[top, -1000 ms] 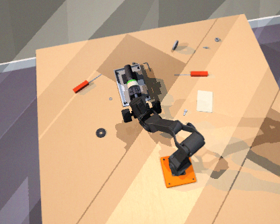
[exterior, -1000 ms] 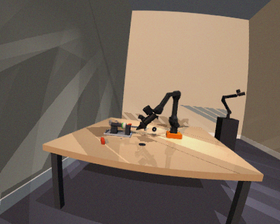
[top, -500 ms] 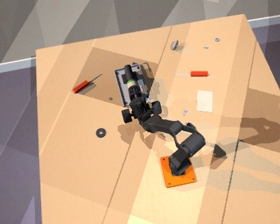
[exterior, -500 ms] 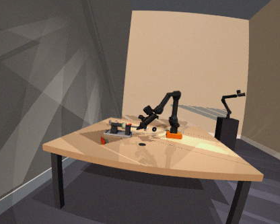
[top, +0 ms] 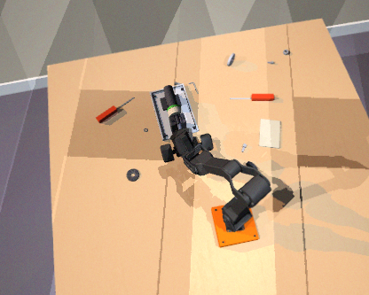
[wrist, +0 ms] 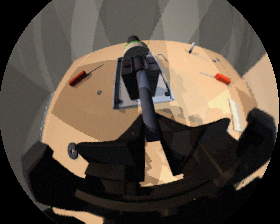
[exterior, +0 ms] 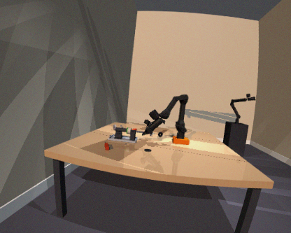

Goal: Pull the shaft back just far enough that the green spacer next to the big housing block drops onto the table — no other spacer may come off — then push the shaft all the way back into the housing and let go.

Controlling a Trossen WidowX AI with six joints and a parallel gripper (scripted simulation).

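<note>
My gripper tip is now 50 mm short of the dark shaft, 10 mm to the right of it and 20 mm below it. Also, from my gripper tip: green spacer (130 mm ahead, 20 mm to the left, 20 mm above); then small screw (40 mm behind, 230 mm to the right, 50 mm below); then pale card (350 mm to the right, 50 mm below).
</note>
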